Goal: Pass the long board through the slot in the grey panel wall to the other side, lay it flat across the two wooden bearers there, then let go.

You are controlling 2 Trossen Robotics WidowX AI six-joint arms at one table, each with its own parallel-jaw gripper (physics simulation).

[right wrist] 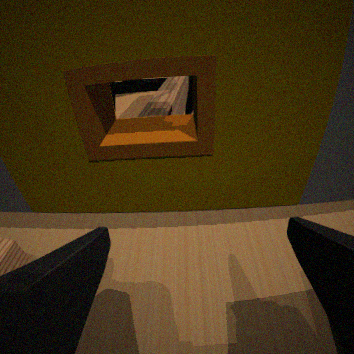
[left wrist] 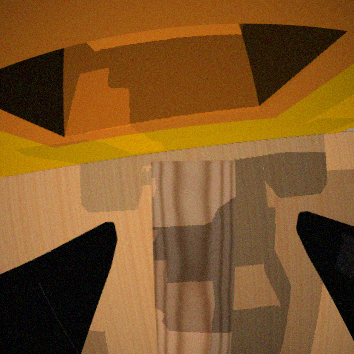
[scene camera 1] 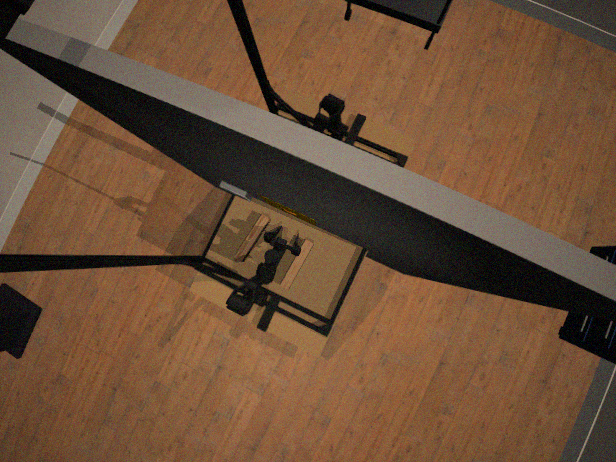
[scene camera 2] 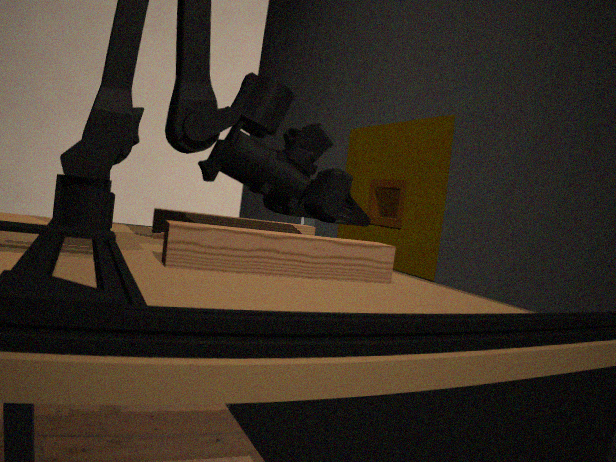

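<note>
The long board (left wrist: 192, 200) lies on the table beyond the wall, under my open left gripper (left wrist: 208, 227), its fingers apart on either side and empty. Part of the board (right wrist: 175, 95) shows through the slot in the right wrist view. The slot's orange frame (scene camera 2: 374, 200) (left wrist: 175, 11) (right wrist: 150, 152) sits in a yellow plate on the grey panel wall (scene camera 1: 320, 150) (scene camera 2: 515, 150). Two wooden bearers (scene camera 1: 254, 237) (scene camera 1: 298, 265) lie roughly parallel on the near side; one bearer (scene camera 2: 280, 252) stands nearest scene camera 2. My right gripper (scene camera 1: 287, 233) (right wrist: 199, 232) is open and empty, above the table near the slot.
The yellow plate (scene camera 1: 287, 209) (scene camera 2: 400, 150) (right wrist: 270, 120) faces the right arm. Black rails (scene camera 1: 345, 287) (scene camera 2: 300, 332) edge the near table. A small light block (scene camera 1: 233, 190) is at the table's corner by the wall. The left arm (scene camera 1: 332, 115) shows past the wall.
</note>
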